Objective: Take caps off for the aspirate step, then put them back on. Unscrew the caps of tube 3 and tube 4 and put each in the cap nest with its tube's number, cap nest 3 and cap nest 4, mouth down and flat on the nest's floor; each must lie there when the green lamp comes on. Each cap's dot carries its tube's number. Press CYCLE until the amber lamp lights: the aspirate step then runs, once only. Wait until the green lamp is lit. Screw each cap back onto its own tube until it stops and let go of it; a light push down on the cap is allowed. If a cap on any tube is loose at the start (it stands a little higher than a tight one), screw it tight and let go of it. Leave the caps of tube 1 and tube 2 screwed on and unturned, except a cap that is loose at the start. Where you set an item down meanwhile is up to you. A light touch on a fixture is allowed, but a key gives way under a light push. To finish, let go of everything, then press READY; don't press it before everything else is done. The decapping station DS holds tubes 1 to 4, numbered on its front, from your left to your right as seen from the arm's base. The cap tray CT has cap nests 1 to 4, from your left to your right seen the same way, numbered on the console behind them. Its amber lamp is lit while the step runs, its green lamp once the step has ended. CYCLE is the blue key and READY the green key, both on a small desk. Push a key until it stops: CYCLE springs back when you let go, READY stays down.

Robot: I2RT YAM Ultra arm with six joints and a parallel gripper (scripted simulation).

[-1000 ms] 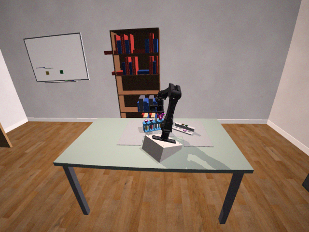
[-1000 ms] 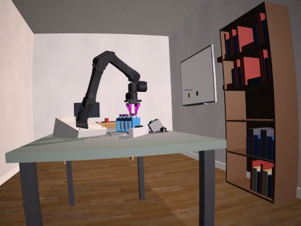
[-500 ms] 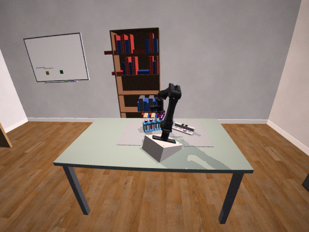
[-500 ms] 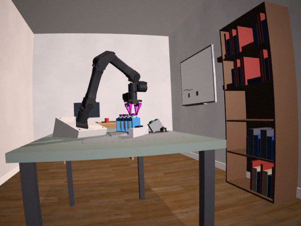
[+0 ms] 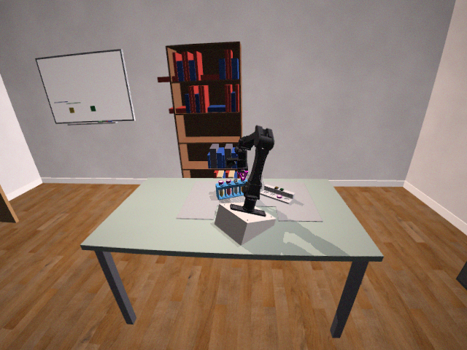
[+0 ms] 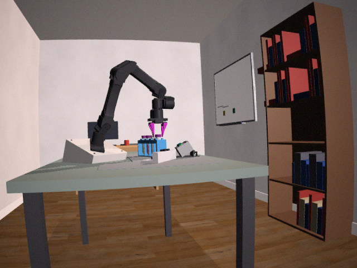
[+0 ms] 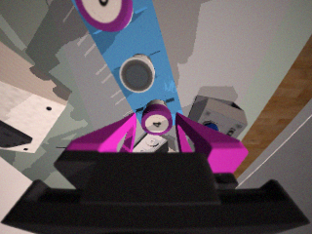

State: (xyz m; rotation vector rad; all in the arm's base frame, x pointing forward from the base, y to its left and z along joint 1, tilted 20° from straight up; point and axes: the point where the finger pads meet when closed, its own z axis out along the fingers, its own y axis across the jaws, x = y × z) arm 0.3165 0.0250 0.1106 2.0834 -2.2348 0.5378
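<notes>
The purple cap lies right at my hand. Also, from my hand: grey key desk 10 cm ahead, 9 cm to the right, 7 cm below; then blue cycle key 9 cm ahead, 7 cm to the right, 5 cm below; then green ready key 8 cm ahead, 11 cm to the right, 5 cm below.
</notes>
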